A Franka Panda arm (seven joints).
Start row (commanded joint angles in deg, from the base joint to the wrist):
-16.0 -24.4 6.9 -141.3 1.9 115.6 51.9
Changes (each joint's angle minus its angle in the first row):
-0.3 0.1 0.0 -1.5 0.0 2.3 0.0
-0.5 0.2 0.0 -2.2 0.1 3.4 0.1
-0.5 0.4 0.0 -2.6 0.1 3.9 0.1
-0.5 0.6 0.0 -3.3 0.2 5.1 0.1
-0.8 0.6 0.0 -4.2 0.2 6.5 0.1
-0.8 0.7 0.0 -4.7 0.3 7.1 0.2
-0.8 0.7 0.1 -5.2 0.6 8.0 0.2
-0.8 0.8 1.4 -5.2 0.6 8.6 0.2
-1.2 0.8 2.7 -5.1 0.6 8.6 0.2
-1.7 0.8 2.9 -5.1 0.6 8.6 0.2
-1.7 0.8 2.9 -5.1 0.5 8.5 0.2
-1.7 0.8 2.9 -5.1 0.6 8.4 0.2
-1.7 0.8 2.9 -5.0 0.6 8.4 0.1
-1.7 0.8 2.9 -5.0 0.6 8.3 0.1
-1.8 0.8 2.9 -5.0 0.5 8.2 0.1
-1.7 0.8 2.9 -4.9 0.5 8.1 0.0
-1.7 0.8 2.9 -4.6 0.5 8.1 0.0
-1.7 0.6 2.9 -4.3 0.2 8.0 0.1
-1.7 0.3 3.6 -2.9 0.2 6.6 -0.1
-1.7 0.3 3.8 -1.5 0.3 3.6 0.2
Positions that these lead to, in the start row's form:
-16.3 -24.3 6.9 -142.8 1.9 117.9 51.9
-16.5 -24.2 6.9 -143.5 2.0 119.0 52.0
-16.5 -24.0 6.9 -143.9 2.0 119.5 52.0
-16.5 -23.8 6.9 -144.6 2.1 120.7 52.0
-16.8 -23.8 6.9 -145.5 2.1 122.1 52.0
-16.8 -23.7 6.9 -146.0 2.2 122.7 52.1
-16.8 -23.7 7.0 -146.5 2.5 123.6 52.1
-16.8 -23.6 8.3 -146.5 2.5 124.2 52.1
-17.2 -23.6 9.6 -146.4 2.5 124.2 52.1
-17.7 -23.6 9.8 -146.4 2.5 124.2 52.1
-17.7 -23.6 9.8 -146.4 2.4 124.1 52.1
-17.7 -23.6 9.8 -146.4 2.5 124.0 52.1
-17.7 -23.6 9.8 -146.3 2.5 124.0 52.0
-17.7 -23.6 9.8 -146.3 2.5 123.9 52.0
-17.8 -23.6 9.8 -146.3 2.4 123.8 52.0
-17.7 -23.6 9.8 -146.2 2.4 123.7 51.9
-17.7 -23.6 9.8 -145.9 2.4 123.7 51.9
-17.7 -23.8 9.8 -145.6 2.1 123.6 52.0
-17.7 -24.1 10.5 -144.2 2.1 122.2 51.8
-17.7 -24.1 10.7 -142.8 2.2 119.2 52.1

